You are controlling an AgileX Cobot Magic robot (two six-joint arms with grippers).
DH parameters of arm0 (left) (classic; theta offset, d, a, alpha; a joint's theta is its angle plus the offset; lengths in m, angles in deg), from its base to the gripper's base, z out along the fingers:
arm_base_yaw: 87.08 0.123 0 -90
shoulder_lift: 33.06 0 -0.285 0
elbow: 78.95 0 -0.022 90
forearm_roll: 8.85 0.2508 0 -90
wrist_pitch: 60.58 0 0.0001 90
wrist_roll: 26.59 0.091 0 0
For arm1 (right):
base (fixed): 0 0 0 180
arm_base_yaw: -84.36 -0.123 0 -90
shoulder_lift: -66.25 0 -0.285 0
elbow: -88.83 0 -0.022 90
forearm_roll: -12.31 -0.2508 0 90
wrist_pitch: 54.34 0 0.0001 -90
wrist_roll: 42.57 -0.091 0 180
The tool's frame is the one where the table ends.
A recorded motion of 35 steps. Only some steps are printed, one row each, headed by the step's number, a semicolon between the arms.
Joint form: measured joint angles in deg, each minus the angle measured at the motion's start. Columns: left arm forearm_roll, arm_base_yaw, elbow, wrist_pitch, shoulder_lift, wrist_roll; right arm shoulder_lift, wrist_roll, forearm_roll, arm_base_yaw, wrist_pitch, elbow.
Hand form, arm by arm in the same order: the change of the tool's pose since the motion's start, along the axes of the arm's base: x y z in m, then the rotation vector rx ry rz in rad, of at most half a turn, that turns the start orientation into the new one. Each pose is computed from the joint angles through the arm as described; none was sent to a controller.
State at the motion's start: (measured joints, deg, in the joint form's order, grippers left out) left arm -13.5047 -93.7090 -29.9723 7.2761 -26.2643 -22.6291; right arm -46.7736 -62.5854 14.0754 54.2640 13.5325 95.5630
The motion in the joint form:
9: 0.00 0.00 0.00 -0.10 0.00 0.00; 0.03 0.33 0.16 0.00 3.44 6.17
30: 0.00 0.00 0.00 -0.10 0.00 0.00; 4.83 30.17 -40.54 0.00 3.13 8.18
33: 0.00 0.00 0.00 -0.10 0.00 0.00; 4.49 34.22 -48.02 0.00 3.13 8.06
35: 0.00 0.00 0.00 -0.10 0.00 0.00; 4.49 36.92 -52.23 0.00 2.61 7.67
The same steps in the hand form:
9: 0.0001 0.0000 0.0001 -0.0003 -0.0017 0.0001; 0.0071 0.0038 0.0276 0.0207 -0.0435 0.0045
30: 0.0001 0.0000 0.0001 -0.0003 -0.0017 0.0001; -0.0294 0.0483 0.0871 0.6698 0.0132 0.3974
33: 0.0001 0.0000 0.0001 -0.0003 -0.0017 0.0001; -0.0322 0.0562 0.0919 0.7877 0.0270 0.4337
35: 0.0001 0.0000 0.0001 -0.0003 -0.0017 0.0001; -0.0335 0.0600 0.0949 0.8549 0.0213 0.4536

